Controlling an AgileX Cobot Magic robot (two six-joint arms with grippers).
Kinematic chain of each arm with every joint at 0, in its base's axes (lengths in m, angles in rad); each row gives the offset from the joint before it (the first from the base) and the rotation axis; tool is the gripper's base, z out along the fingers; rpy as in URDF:
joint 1: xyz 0 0 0.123 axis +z
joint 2: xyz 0 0 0 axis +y
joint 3: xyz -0.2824 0 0.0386 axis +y
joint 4: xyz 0.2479 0 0.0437 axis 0.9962 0 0.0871
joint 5: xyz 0 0 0 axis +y
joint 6: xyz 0.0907 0 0.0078 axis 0.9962 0 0.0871
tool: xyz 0 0 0 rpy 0 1.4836 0
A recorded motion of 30 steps. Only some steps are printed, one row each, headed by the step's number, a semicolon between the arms.
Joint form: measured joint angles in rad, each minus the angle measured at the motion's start. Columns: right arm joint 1, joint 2, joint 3, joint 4, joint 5, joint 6; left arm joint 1, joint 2, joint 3, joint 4, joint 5, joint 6.
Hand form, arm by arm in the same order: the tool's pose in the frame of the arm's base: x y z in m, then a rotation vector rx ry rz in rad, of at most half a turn. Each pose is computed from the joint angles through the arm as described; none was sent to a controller.
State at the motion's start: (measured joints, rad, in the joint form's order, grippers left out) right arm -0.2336 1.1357 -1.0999 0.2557 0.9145 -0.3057; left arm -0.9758 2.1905 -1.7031 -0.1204 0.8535 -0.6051
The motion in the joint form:
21: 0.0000 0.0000 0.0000 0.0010 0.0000 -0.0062; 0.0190 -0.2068 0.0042 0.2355 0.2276 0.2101
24: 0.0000 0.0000 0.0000 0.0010 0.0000 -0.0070; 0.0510 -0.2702 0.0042 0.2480 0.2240 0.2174
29: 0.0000 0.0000 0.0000 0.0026 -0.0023 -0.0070; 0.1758 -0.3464 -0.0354 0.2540 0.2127 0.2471
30: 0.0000 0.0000 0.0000 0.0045 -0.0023 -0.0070; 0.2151 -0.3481 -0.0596 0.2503 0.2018 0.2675
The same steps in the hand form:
21: 0.2224 -0.0341 0.3633 0.0043 2.3959 0.0646; 0.2524 -0.3421 0.2518 0.8415 2.7152 -0.1400
24: 0.2224 -0.0341 0.3633 0.0034 2.3959 0.0642; 0.2588 -0.3263 0.2787 0.7906 2.6631 -0.1717
29: 0.2226 -0.0340 0.3634 0.0044 2.3933 0.0652; 0.2911 -0.2845 0.3220 0.6283 2.5806 -0.2124
30: 0.2226 -0.0339 0.3635 0.0051 2.3928 0.0675; 0.3033 -0.2745 0.3303 0.5936 2.5530 -0.2204

